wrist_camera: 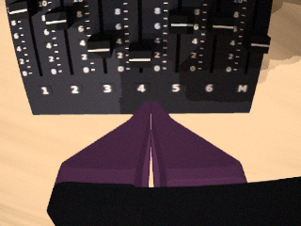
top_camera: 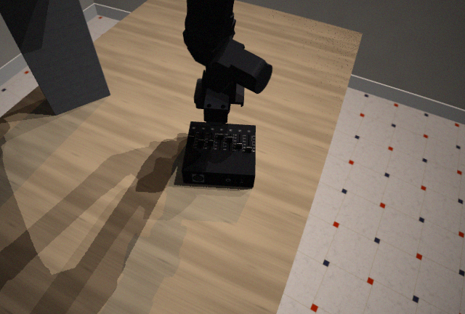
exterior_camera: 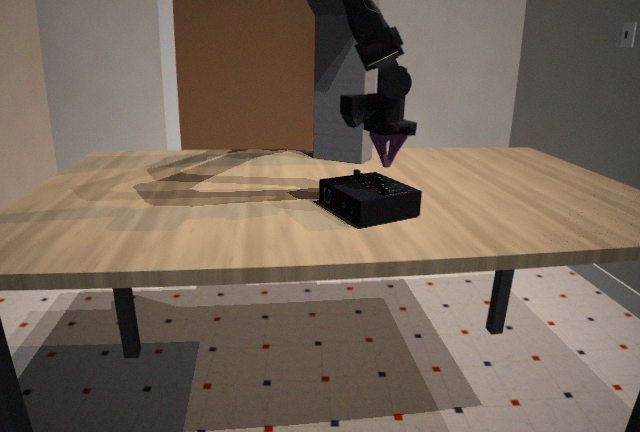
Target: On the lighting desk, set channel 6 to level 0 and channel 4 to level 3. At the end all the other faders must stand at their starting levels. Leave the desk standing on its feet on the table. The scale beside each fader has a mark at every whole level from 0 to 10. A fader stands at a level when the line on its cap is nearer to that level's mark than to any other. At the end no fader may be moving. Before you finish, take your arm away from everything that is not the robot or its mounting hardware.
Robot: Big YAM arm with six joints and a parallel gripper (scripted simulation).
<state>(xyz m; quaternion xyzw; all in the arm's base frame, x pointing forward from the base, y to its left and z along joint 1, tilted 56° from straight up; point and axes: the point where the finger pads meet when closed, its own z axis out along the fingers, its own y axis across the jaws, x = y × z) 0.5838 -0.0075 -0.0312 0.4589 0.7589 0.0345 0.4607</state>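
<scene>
My hand is 3 cm above the channel 4 cap, 2 cm to the left of it and 1 cm short of it. From my hand the other things lie so: channel 5 cap (4 cm to the right, 3 cm below, 1 cm behind); channel 6 cap (5 cm to the right, 3 cm below, 3 cm behind); channel 3 cap (3 cm below, 3 cm ahead, 2 cm to the right).
</scene>
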